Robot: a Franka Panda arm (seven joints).
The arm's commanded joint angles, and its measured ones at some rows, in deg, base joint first. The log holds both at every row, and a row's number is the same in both.
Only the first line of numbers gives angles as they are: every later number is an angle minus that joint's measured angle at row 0.
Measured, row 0:
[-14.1, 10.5, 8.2, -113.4, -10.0, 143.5, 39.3]
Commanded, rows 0 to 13:
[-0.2, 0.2, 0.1, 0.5, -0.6, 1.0, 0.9]
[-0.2, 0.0, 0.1, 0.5, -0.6, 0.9, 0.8]
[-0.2, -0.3, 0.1, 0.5, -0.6, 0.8, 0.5]
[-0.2, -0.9, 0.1, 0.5, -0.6, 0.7, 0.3]
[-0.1, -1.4, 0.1, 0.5, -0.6, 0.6, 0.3]
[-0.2, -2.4, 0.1, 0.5, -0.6, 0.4, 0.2]
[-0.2, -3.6, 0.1, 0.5, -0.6, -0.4, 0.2]
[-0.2, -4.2, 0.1, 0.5, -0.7, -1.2, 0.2]
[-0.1, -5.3, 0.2, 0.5, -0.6, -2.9, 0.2]
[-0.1, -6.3, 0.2, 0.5, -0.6, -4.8, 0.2]
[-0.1, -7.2, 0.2, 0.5, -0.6, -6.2, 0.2]
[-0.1, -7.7, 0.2, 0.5, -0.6, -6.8, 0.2]
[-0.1, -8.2, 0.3, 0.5, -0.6, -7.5, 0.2]
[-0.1, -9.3, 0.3, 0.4, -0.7, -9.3, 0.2]
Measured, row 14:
[0.0, -5.7, 0.0, 0.7, 0.0, -4.7, 0.0]
